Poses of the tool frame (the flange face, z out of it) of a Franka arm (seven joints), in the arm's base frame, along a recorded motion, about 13 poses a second.
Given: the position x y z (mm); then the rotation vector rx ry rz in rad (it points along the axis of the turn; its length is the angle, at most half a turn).
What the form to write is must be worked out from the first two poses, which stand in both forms.
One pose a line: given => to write
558 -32 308 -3.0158 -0.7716 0.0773 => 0.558 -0.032 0.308 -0.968 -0.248 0.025 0.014
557 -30 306 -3.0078 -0.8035 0.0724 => 0.557 -0.030 0.306 -0.966 -0.258 0.023 0.014
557 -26 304 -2.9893 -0.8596 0.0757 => 0.557 -0.026 0.304 -0.961 -0.276 0.024 0.015
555 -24 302 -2.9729 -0.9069 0.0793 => 0.555 -0.024 0.302 -0.956 -0.292 0.026 0.016
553 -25 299 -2.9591 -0.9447 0.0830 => 0.553 -0.025 0.299 -0.952 -0.304 0.027 0.017
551 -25 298 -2.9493 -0.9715 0.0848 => 0.551 -0.025 0.298 -0.949 -0.313 0.027 0.018
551 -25 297 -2.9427 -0.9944 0.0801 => 0.551 -0.025 0.297 -0.947 -0.320 0.026 0.017
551 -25 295 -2.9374 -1.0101 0.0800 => 0.551 -0.025 0.295 -0.945 -0.325 0.026 0.017
